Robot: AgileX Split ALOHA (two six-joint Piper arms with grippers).
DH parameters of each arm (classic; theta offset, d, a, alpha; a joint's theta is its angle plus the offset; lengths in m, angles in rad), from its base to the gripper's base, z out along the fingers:
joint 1: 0 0.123 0 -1.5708
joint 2: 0.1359 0 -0.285 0
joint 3: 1.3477 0 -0.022 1.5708
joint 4: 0 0.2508 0 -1.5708
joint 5: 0 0 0.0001 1.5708
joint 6: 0 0.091 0 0
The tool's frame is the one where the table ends.
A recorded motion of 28 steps. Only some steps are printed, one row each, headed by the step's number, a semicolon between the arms.
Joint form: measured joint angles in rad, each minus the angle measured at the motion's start. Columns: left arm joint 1, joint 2, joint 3, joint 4, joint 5, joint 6; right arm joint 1, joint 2, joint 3, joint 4, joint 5, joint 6.
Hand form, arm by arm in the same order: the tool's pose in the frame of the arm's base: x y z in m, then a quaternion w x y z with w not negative. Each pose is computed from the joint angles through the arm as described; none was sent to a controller.
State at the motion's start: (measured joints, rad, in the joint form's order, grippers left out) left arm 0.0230 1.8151 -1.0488 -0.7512 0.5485 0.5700; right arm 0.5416 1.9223 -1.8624 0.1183 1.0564 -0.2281
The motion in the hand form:
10: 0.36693 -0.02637 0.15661 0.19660 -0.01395 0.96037 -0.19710; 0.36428 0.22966 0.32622 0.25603 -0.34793 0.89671 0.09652
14: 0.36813 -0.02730 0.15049 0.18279 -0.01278 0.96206 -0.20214; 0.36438 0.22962 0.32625 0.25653 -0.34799 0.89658 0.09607
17: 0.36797 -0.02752 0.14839 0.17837 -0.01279 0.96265 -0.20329; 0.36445 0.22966 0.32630 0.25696 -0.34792 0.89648 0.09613
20: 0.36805 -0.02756 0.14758 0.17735 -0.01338 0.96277 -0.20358; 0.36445 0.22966 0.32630 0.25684 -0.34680 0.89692 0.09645
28: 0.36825 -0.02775 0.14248 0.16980 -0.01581 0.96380 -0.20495; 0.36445 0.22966 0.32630 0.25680 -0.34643 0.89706 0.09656
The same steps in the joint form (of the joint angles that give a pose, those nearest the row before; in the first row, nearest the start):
10: 0.0000 0.0792 -0.0574 -0.0056 0.0412 0.0055; 0.0000 0.0000 0.0000 -0.0043 -0.0018 0.0008
14: 0.0000 0.1010 -0.0659 -0.0056 0.0598 0.0055; 0.0000 0.0000 0.0001 -0.0054 -0.0027 0.0008
17: 0.0000 0.1066 -0.0659 -0.0056 0.0640 0.0055; 0.0000 0.0000 0.0000 -0.0054 -0.0035 0.0008
20: 0.0000 0.1089 -0.0659 -0.0065 0.0640 0.0055; 0.0000 0.0000 0.0000 -0.0054 -0.0035 0.0033
28: 0.0000 0.1229 -0.0659 -0.0087 0.0662 0.0046; 0.0000 0.0000 0.0000 -0.0054 -0.0035 0.0041

